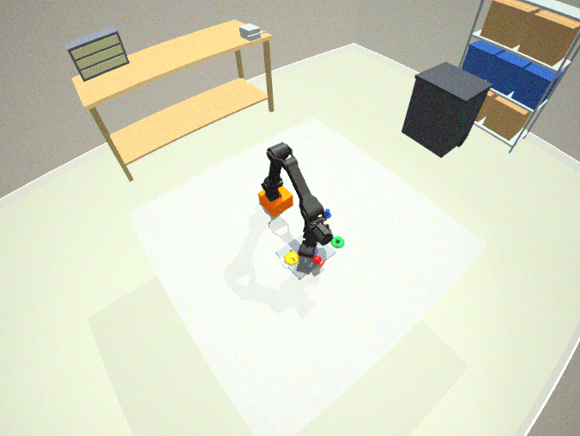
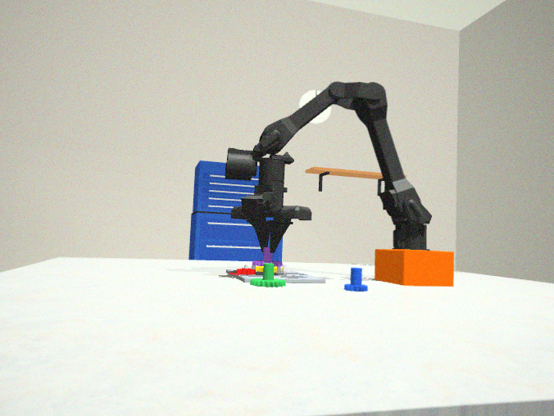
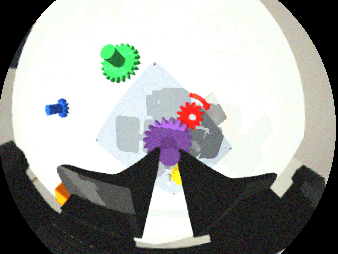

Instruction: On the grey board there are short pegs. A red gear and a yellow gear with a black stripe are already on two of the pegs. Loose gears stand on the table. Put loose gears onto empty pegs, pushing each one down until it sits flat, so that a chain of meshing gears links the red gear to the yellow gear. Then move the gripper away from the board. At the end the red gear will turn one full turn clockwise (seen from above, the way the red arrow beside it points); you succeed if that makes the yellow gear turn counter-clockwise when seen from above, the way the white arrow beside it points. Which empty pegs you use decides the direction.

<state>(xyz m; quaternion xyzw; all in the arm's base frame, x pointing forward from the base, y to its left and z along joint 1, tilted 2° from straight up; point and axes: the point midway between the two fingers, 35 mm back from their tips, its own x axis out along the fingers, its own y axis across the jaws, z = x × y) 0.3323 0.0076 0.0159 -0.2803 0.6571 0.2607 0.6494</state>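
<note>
Now: the grey board 10 mm behind my gripper tip, 10 mm to the right of it and 50 mm below it. The rest, counted from my gripper tip: large purple gear (10 mm below); red gear (50 mm ahead, 40 mm below); green gear (10 mm ahead, 140 mm to the left, 40 mm below).
</note>
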